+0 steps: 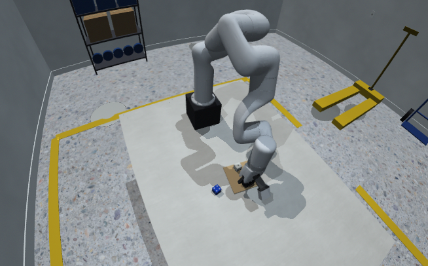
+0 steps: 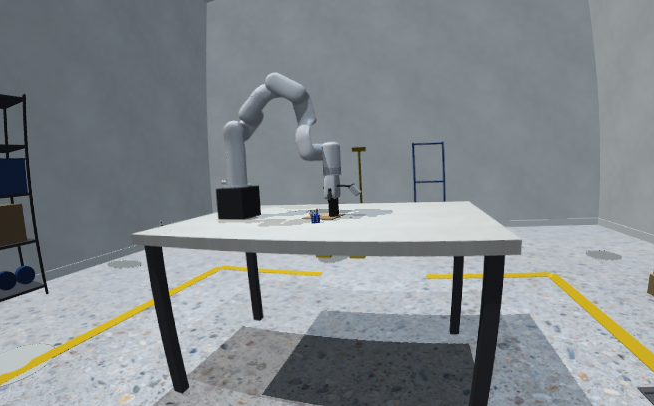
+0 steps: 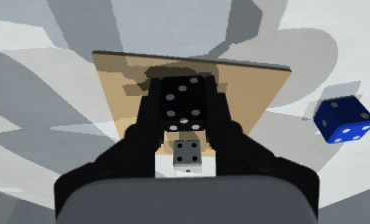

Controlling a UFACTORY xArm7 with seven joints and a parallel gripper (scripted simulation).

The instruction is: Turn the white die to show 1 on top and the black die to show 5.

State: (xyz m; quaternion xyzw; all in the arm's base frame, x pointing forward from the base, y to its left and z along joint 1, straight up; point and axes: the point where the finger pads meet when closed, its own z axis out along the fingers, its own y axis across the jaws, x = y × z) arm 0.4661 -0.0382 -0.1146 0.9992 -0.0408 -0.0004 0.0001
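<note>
My gripper is now 10 mm above the black die. Round my hand: blue die (140 mm to the right, 50 mm behind, 10 mm below); then white die (90 mm behind, 10 mm to the left, 10 mm below); then tan mat (40 mm behind, 20 mm below).
</note>
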